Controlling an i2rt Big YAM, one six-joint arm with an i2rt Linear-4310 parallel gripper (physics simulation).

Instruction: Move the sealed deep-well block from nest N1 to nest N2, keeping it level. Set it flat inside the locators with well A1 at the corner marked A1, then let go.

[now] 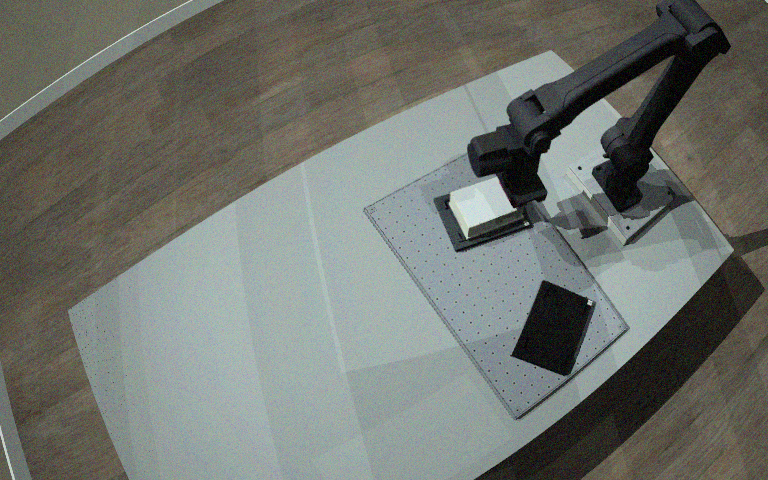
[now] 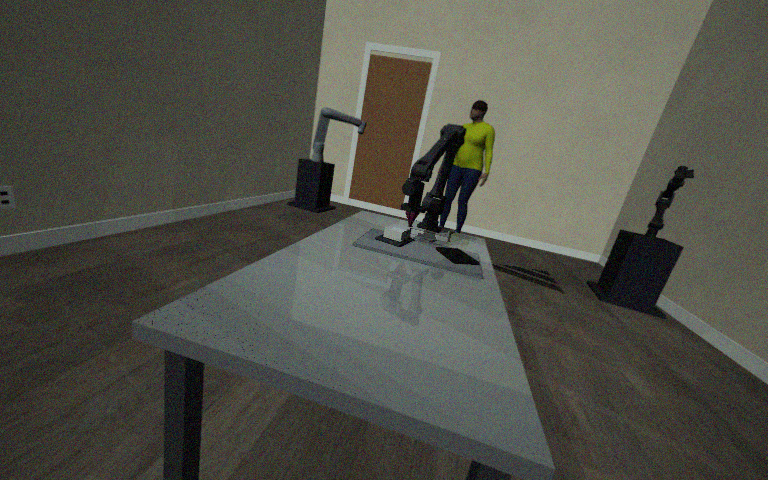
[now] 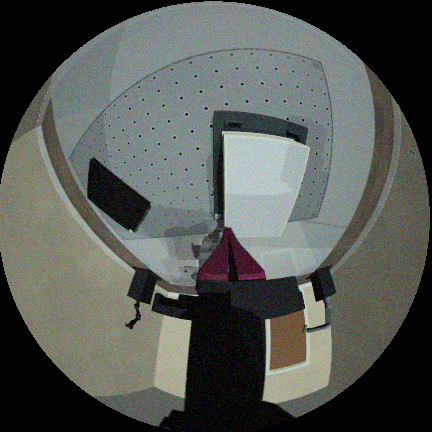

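Pixels of known places: gripper, fingertip midpoint: (image 1: 515,206) (image 2: 409,226) (image 3: 227,230); arm's base at its link origin: (image 1: 616,186) (image 2: 428,228).
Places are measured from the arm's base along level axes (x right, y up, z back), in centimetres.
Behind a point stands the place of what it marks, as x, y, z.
Note:
The white sealed deep-well block (image 1: 479,202) {8.4, 3.9, -33.8} (image 2: 395,232) {7.5, 3.2, -38.2} (image 3: 257,185) {7.4, 4.0, -33.4} sits level in the dark nest N1 (image 1: 449,229) {8.1, -0.8, -40.3} (image 3: 257,120) {8.6, -0.7, -39.7} at the back of the perforated plate (image 1: 454,295) {-3.9, -1.9, -45.6} (image 2: 420,257) {-7.0, -1.9, -46.4} (image 3: 160,120) {-3.2, -1.9, -41.7}. The black nest N2 (image 1: 554,329) {-19.9, -0.8, -32.1} (image 2: 455,255) {-19.3, -0.7, -34.0} (image 3: 114,193) {-16.8, -0.7, -32.9} lies flat on the plate's near right part, with a small white mark (image 1: 590,302) {-19.2, -0.7, -22.3} at one corner. My gripper (image 1: 531,206) {4.1, 4.8, -28.1} (image 2: 411,219) {4.1, 4.8, -28.1} (image 3: 227,230) {4.1, 4.8, -28.1} is shut and empty. Its maroon fingers point down just beside the block's edge on the arm's side.
The arm's base (image 1: 613,167) {1.2, 7.3, -2.8} stands on a white plate (image 1: 584,173) {6.3, 0.1, -6.0} right of the perforated plate. Beyond the table a person in yellow (image 2: 473,157) stands near a brown door (image 2: 387,133), and a second arm (image 2: 320,143) stands on a pedestal.

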